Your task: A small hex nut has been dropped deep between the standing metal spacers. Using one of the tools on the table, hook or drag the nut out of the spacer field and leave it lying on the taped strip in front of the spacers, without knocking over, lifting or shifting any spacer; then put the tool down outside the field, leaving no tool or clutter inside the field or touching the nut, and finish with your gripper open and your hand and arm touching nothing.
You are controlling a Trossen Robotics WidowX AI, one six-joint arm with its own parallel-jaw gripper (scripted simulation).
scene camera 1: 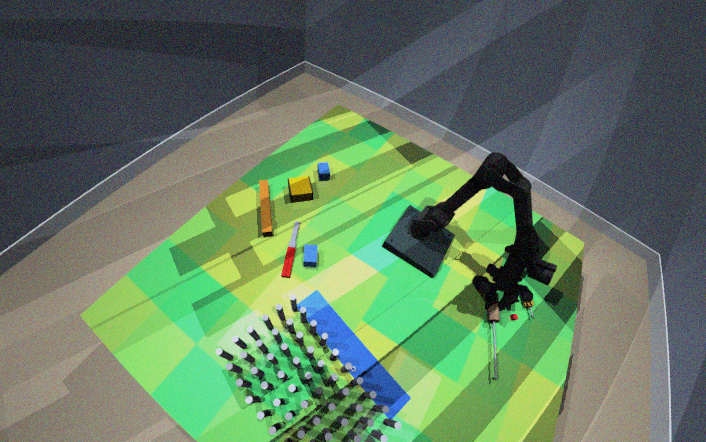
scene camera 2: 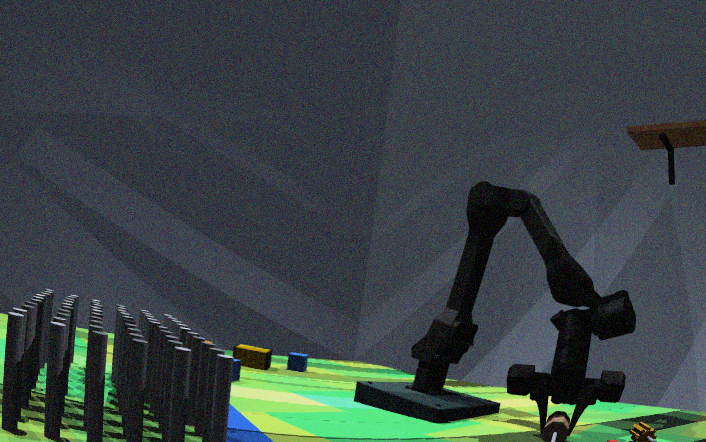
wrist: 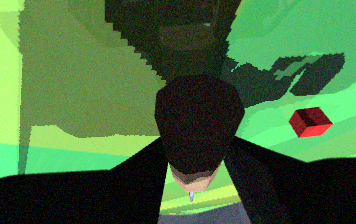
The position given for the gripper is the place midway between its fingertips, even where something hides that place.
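Gripper (scene camera 1: 491,310), visible. Also in the wrist view: gripper (wrist: 193,139).
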